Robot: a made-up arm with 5 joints. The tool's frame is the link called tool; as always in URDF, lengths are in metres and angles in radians.
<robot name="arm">
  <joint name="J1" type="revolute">
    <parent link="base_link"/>
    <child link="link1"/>
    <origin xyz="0 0 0.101" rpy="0 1.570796 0"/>
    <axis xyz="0 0 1"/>
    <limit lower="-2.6" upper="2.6"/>
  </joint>
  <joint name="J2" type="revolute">
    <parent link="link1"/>
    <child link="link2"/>
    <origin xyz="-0.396 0.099 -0.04" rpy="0 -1.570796 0"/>
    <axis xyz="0 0 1"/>
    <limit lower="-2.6" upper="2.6"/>
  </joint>
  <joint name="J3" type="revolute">
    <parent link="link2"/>
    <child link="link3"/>
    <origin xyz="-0.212 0.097 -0.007" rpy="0 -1.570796 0"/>
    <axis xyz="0 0 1"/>
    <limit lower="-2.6" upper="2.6"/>
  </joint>
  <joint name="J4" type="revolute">
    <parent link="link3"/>
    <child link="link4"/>
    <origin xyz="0.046 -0.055 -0.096" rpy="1.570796 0 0"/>
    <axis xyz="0 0 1"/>
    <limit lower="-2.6" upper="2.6"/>
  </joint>
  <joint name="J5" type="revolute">
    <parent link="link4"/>
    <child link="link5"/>
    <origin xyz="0.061 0.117 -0.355" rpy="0 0 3.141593"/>
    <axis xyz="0 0 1"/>
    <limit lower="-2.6" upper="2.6"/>
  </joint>
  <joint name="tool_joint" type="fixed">
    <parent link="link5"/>
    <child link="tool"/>
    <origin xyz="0.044 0.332 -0.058" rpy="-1.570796 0 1.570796"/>
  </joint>
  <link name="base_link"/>
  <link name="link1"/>
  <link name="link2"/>
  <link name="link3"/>
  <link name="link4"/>
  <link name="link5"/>
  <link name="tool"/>
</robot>
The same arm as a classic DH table. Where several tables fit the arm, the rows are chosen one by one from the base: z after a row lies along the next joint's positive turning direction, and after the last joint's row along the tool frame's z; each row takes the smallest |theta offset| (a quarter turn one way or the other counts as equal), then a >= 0, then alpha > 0; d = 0 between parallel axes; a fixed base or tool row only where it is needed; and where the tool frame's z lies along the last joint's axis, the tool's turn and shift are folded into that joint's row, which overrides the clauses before.
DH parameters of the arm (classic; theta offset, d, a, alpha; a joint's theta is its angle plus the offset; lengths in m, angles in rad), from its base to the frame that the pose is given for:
base (fixed): 1.5708 0.101 0 1.5708
J1: 0 -0.04 0.099 -1.5708
J2: 0 0.389 0.097 -1.5708
J3: -1.5708 0.116 0.046 1.5708
J4: 1.0902 0 0.1319 0
J5: 0.4806 -0.358 -0.332 1.5708
tool (fixed): 3.1416 -0.044 0 0
Joint limits (rad, base to tool): -2.6..2.6 -2.6..2.6 -2.6..2.6 -2.6..2.6 -2.6..2.6

